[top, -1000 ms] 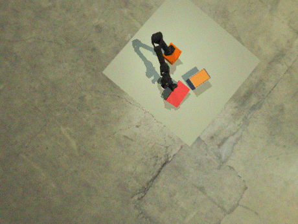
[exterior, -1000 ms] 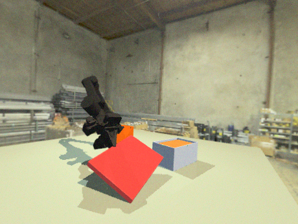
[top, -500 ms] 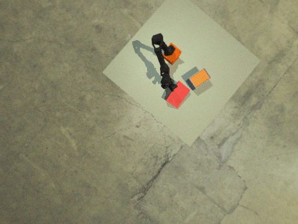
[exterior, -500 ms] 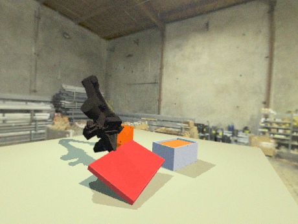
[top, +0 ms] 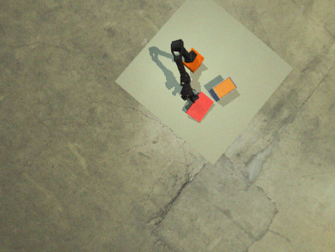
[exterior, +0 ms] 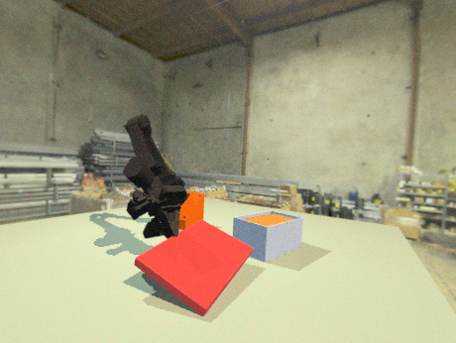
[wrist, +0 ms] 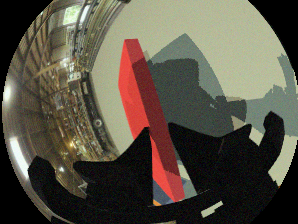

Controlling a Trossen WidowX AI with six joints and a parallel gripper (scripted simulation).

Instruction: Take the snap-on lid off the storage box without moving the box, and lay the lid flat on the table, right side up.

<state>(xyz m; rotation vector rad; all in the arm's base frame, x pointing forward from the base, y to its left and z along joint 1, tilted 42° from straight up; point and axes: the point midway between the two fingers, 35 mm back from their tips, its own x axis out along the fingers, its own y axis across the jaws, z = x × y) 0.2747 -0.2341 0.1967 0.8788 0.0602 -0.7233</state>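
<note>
Right now my gripper tip is 8 cm short of the red lid, 2 cm to the right of it and 2 cm above it. The rest, counted from my gripper tip: storage box: 29 cm to the left, 12 cm ahead, 2 cm below.
</note>
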